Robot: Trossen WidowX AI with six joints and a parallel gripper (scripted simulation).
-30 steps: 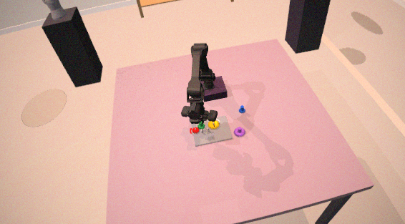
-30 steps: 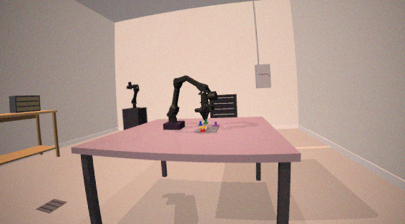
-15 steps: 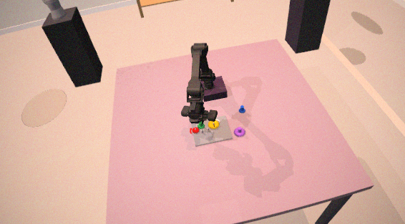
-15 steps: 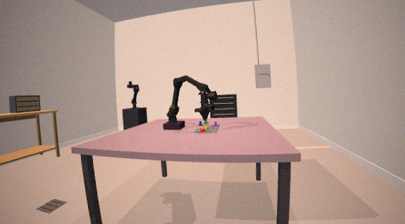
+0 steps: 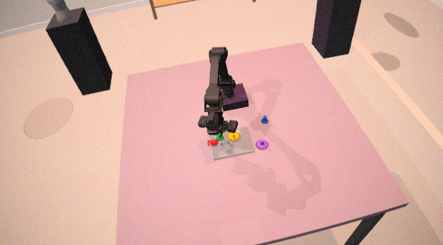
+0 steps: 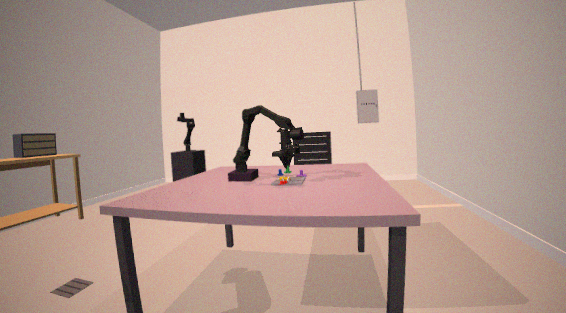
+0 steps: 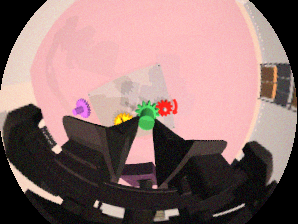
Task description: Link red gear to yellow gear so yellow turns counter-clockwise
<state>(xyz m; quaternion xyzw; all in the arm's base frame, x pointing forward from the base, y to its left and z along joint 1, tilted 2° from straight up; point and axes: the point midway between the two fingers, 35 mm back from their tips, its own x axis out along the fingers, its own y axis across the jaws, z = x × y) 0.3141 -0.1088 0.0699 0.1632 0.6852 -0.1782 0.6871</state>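
The red gear is 7 cm below my gripper tip, 3 cm to the right of it and 2 cm behind it. The rest, counted from my gripper tip: yellow gear (7 cm to the left, 7 cm below, 3 cm behind); then purple gear (20 cm to the left, 7 cm below, 6 cm ahead); then green gear (1 cm below).
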